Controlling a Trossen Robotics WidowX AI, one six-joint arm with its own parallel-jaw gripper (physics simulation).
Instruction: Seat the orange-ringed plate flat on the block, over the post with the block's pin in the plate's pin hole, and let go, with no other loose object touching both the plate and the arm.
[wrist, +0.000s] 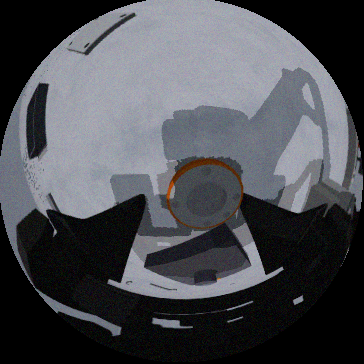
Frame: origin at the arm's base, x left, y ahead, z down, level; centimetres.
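Seen in the pictures: gripper, fingertip midpoint: (193, 198).
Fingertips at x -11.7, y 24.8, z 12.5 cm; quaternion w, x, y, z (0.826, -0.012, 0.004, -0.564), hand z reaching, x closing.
Offsets run from my fingertips to a thing's top centre. "pt": to the spot under its first point. Level surfaces: height alone.
The orange-ringed plate (205, 195) is a grey disc with an orange rim, a darker round middle and small dark spots around it. It shows between the fingertips in the wrist view, nearer the right one. My gripper (193, 198) is wide open, with a black finger on each side of the plate and nothing held. A dark block @(dz -4.2, dx +11.7, dy +2.2 cm) (187, 262) shows just below the plate in the view, apart from the post's base being partly hard to see. A short dark post @(pt dz -3.6, dx +10.2, dy +1.8 cm) (205, 276) stands at its lower edge, with a tiny orange spot beside it. The pin and the pin hole cannot be made out clearly.
A light grey flat piece with holes (102, 34) lies at the upper left. A dark upright-looking block (37, 121) is at the left edge. A grey block (327, 199) is at the right, beyond the right finger. The arm's shadow falls across the table @(dz +0.0 cm) (125, 90).
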